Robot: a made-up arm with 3 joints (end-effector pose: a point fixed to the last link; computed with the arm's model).
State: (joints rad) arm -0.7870 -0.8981 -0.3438
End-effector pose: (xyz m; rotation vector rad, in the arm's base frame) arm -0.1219 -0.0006 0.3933 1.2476 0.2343 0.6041
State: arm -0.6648 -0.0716 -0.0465
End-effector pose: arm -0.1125 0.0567 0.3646 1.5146 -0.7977 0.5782
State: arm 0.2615 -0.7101 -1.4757
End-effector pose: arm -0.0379 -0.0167 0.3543 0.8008 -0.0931 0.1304
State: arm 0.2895 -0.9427 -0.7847
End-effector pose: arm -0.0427 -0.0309 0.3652 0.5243 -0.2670 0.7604
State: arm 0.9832 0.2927 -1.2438
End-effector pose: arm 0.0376 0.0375 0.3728 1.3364 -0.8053 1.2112
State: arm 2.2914 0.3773 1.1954
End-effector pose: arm 0.0555 0.0593 0.4910 0.8008 0.5314 -1.2476
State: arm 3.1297 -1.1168 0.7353
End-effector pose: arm -0.0484 -0.0202 0.5279 2.5500 0.4046 -0.8678
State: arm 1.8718 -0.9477 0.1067
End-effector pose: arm 0.0279 -0.0426 0.4660 -1.2787 -1.1297 1.9493
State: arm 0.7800 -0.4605 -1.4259
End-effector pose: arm 0.0132 -0.0134 0.3656 0.8151 -0.5487 0.5532
